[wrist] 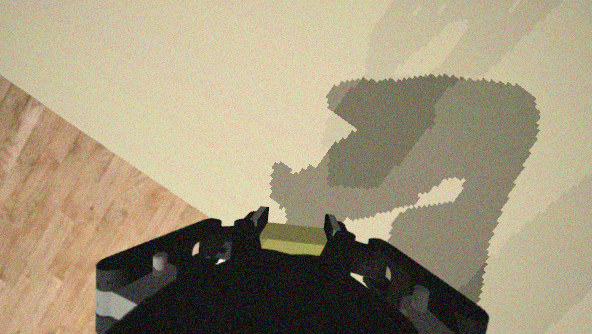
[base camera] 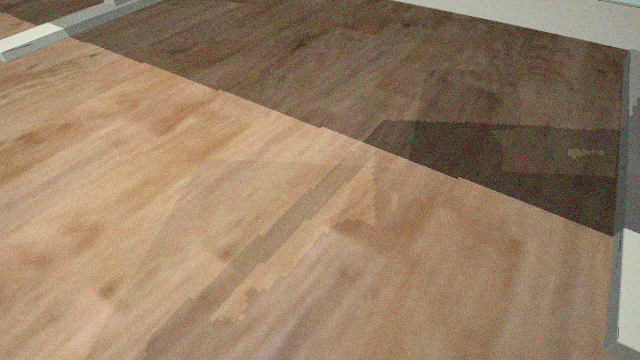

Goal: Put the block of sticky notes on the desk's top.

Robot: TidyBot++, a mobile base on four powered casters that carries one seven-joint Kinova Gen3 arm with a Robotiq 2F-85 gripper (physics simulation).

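Frame: origin at the arm's base, x ahead, y left, z up, level; millimetres.
Seen in the pictures: gripper, fingertip midpoint: (wrist: 296,221).
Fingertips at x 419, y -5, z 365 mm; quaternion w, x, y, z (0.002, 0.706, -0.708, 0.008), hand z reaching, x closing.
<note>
A point is followed by its place in that frame.
The yellow block of sticky notes (wrist: 293,240) {z 400, x 418, y -4 mm} is between the two fingertips at the bottom middle of the wrist view. My gripper (wrist: 296,221) {z 365, x 419, y -5 mm} is shut on it. Below them the cream-coloured desk top (wrist: 165,125) {z 323, x 490, y 141 mm} fills much of the wrist view, with the arm's grey shadow on it at the middle and right. The fingers and block show over the desk top, close to its edge at the left. How high the block is above the surface I cannot tell. The block and the gripper do not show in the base camera view.
Wood floor (base camera: 200,225) {z -396, x 382, y 185 mm} (wrist: 45,210) {z -396, x 59, y 1261 mm} lies beyond the desk's edge, at the left of the wrist view. In the base camera view a pale bar (base camera: 37,37) is at the upper left, and a grey and white upright part (base camera: 629,280) stands at the right edge. Shadows cross the floor.
</note>
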